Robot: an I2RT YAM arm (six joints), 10 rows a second.
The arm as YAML. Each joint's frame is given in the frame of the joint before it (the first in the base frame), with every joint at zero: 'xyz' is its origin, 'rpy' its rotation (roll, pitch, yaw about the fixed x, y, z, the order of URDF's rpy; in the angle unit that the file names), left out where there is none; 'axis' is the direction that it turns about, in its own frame. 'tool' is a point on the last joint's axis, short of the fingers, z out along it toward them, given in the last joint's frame.
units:
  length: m
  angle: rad
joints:
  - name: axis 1
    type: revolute
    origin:
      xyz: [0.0, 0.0, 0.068]
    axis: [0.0, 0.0, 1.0]
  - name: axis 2
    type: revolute
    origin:
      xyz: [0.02, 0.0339, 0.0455]
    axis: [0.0, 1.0, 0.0]
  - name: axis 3
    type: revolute
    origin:
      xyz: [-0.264, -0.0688, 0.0]
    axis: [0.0, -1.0, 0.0]
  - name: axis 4
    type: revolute
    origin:
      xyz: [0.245, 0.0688, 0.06]
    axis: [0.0, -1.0, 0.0]
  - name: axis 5
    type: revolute
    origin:
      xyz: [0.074, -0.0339, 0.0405]
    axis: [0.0, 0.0, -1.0]
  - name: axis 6
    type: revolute
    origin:
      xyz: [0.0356, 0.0, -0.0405]
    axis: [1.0, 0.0, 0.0]
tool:
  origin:
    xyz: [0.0, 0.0, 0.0]
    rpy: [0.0, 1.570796, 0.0]
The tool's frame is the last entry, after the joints.
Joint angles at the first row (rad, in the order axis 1, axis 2, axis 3, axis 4, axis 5, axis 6):
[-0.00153, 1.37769, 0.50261, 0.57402, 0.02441, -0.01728]
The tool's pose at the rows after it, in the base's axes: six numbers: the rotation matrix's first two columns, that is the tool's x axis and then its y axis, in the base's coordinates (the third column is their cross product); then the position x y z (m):
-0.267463 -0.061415 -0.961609 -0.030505 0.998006 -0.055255 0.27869 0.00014 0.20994
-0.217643 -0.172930 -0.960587 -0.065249 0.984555 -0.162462 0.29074 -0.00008 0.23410
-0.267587 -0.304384 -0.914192 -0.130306 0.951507 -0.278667 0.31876 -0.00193 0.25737
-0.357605 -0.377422 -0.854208 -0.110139 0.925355 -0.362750 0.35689 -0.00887 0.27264
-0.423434 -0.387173 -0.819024 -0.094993 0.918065 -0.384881 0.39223 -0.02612 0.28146
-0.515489 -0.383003 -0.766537 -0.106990 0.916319 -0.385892 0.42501 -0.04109 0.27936
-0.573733 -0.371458 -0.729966 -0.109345 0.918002 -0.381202 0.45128 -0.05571 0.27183
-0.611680 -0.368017 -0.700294 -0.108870 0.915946 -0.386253 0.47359 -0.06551 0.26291
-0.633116 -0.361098 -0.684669 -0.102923 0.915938 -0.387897 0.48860 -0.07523 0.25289
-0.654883 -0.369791 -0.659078 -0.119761 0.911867 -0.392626 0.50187 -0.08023 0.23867
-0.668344 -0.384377 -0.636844 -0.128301 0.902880 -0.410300 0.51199 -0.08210 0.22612
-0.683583 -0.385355 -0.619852 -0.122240 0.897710 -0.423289 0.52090 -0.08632 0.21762
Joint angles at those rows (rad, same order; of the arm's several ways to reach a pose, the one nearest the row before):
[-0.00155, 1.33099, 0.54686, 0.51195, -0.01605, -0.06188]
[-0.00411, 1.33205, 0.63541, 0.46900, -0.03133, -0.17480]
[-0.01235, 1.40455, 0.82402, 0.28134, -0.05637, -0.31325]
[-0.02347, 1.53775, 1.04150, 0.11453, 0.01387, -0.39602]
[-0.06402, 1.67066, 1.23872, -0.00777, 0.02736, -0.42643]
[-0.09328, 1.81202, 1.43581, -0.16326, 0.03722, -0.44410]
[-0.11961, 1.93339, 1.58880, -0.25921, 0.04105, -0.45297]
[-0.13341, 2.03899, 1.71819, -0.32422, 0.05440, -0.46315]
[-0.14847, 2.11512, 1.80057, -0.35185, 0.05974, -0.46854]
[-0.15422, 2.18827, 1.86996, -0.37967, 0.06150, -0.48576]
[-0.15364, 2.24351, 1.91532, -0.38566, 0.07820, -0.50477]
[-0.15761, 2.29447, 1.97071, -0.40235, 0.09815, -0.51236]

